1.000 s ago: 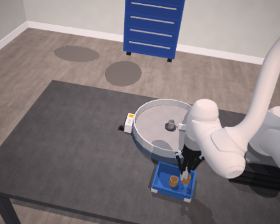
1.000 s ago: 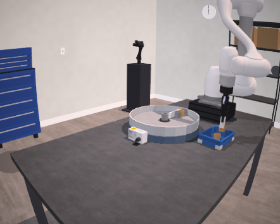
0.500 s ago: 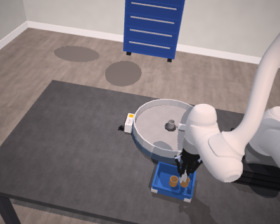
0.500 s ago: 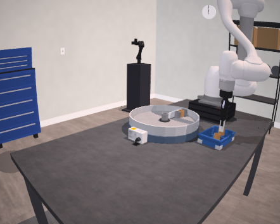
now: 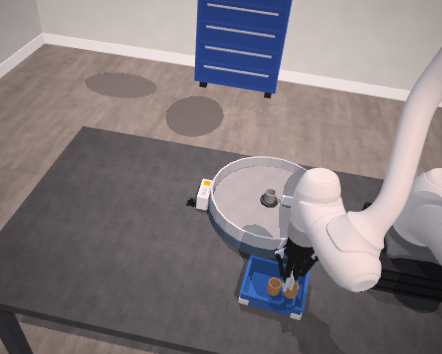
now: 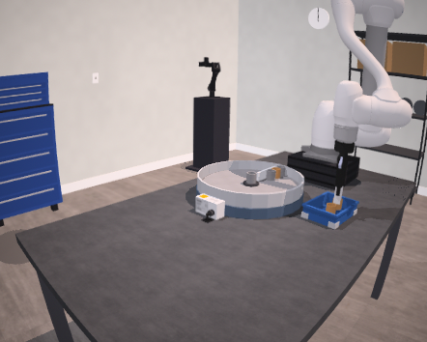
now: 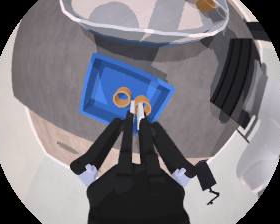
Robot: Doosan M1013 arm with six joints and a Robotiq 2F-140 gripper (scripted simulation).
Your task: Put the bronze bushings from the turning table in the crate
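Now: the blue crate 50 mm below my hand, 30 mm ahead of it and 10 mm to the right of it. From my hand the other things lie so: round turning table (350 mm to the right, 60 mm ahead, 20 mm below).
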